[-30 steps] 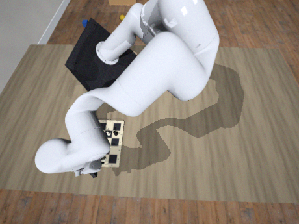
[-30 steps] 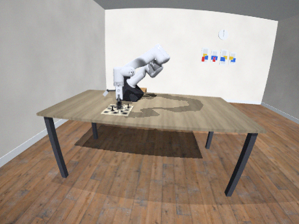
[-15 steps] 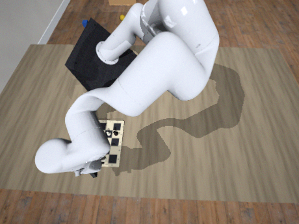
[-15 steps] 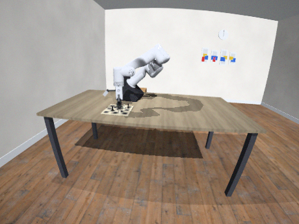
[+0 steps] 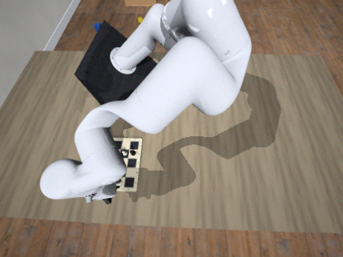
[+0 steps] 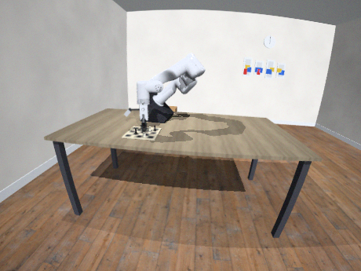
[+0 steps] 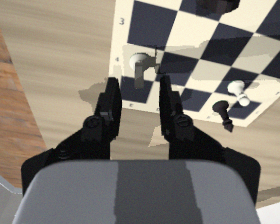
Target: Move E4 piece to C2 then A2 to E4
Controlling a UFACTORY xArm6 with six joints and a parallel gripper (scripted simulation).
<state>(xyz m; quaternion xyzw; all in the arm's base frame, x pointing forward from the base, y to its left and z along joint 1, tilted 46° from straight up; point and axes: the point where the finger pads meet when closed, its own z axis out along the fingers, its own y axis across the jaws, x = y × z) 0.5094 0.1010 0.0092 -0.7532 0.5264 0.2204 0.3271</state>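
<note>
Right now the black piece is 8 cm to the right of my hand, 5 cm below it and 3 cm behind it. The rest, counted from my hand: black pawn (12 cm behind, 4 cm below, 3 cm to the left); chessboard (7 cm below, 7 cm behind, 4 cm to the right).
</note>
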